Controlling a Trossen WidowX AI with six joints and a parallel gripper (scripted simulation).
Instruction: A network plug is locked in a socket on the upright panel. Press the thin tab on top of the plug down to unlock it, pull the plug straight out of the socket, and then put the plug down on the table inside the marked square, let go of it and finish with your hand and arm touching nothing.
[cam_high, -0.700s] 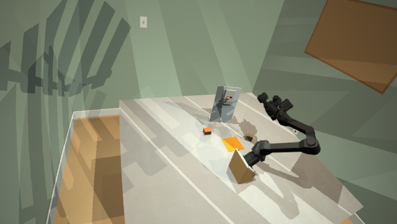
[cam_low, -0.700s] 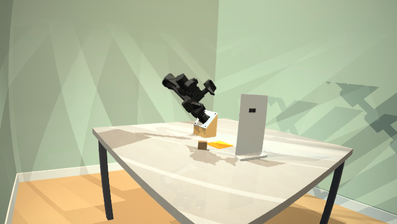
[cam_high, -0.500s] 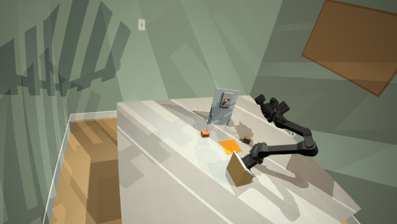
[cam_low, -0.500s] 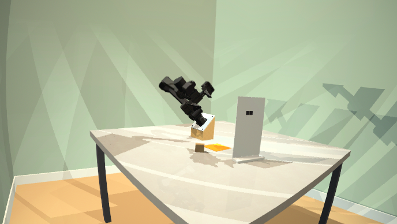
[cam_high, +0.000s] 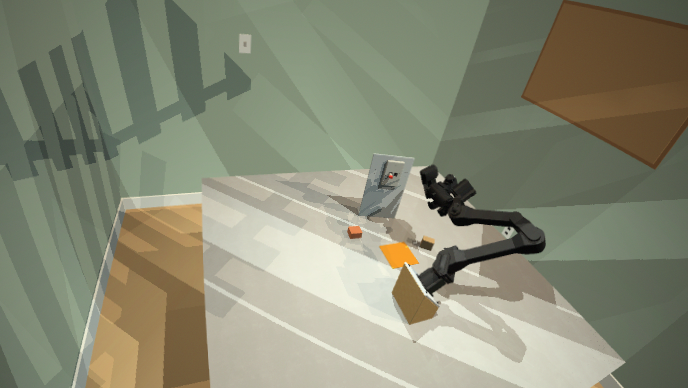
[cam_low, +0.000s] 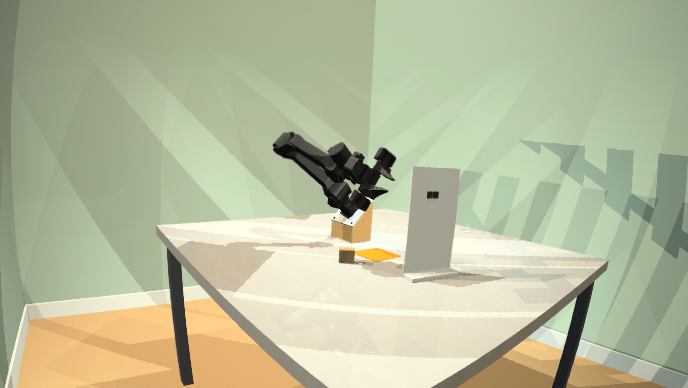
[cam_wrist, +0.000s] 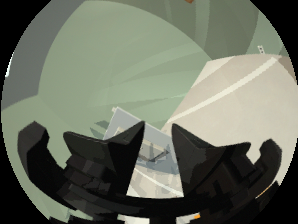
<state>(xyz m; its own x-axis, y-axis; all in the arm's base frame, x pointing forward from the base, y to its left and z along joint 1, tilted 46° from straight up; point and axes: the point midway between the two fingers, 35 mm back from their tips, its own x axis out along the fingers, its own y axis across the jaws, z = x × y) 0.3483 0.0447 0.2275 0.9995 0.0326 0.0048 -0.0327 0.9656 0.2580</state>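
My gripper tip is now 50 mm short of the red network plug, 120 mm to the right of it and 20 mm above it. Round my gripper tip: orange marked square 170 mm behind, 100 mm to the left, 250 mm below; then grey upright panel 70 mm ahead, 110 mm to the left, 110 mm below.
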